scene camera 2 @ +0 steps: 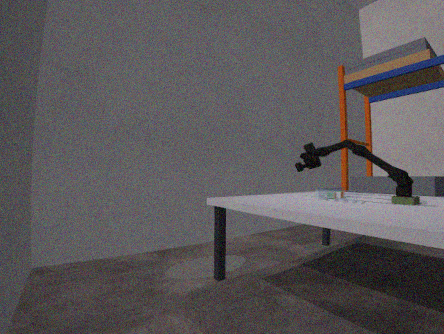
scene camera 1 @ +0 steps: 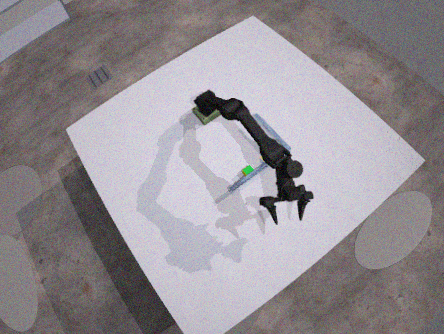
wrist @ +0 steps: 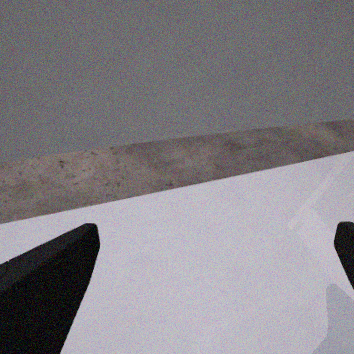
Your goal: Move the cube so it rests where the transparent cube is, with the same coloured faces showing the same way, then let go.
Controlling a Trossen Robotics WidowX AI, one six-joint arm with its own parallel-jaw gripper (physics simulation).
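Seen in the pictures: gripper, between the fingertips: (scene camera 2: 304, 169) (scene camera 1: 288, 222) (wrist: 217, 234); arm's base, origin of its link: (scene camera 2: 404, 196) (scene camera 1: 207, 109).
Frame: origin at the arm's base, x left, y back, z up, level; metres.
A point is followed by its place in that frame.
A small cube (scene camera 1: 248, 170) {y -0.367, x -0.106, z 0.004 m} with a bright green top and an orange-red edge sits on the table beside a thin bluish bar. A small yellow patch (scene camera 1: 263, 158) {y -0.376, x -0.027, z 0.004 m} shows at the arm's edge, mostly hidden by the arm; I cannot tell whether it belongs to the transparent cube. In scene camera 2 a faint greenish shape (scene camera 2: 331, 195) {y -0.339, x 0.106, z -0.006 m} shows low on the table, too blurred to tell. My gripper (scene camera 1: 288, 221) {y -0.661, x -0.207, z 0.148 m} (wrist: 217, 234) {y -0.661, x -0.207, z 0.148 m} is open and empty, high above the table, beyond the green-topped cube towards the near edge. Neither cube shows in the wrist view.
A bluish bar (scene camera 1: 239, 184) {y -0.390, x -0.184, z 0.024 m} lies near the green-topped cube, and another bluish bar (scene camera 1: 274, 132) {y -0.334, x 0.101, z 0.024 m} lies beside the arm. The arm stands on a green base (scene camera 1: 206, 118) {y -0.035, x -0.037, z 0.000 m} (scene camera 2: 405, 200) {y 0.010, x 0.053, z -0.016 m} on the white table (scene camera 1: 125, 140) {y 0.208, x -0.376, z -0.035 m} (scene camera 2: 270, 204) {y -0.488, x 0.490, z -0.036 m}. An orange and blue shelf rack (scene camera 2: 343, 125) stands behind.
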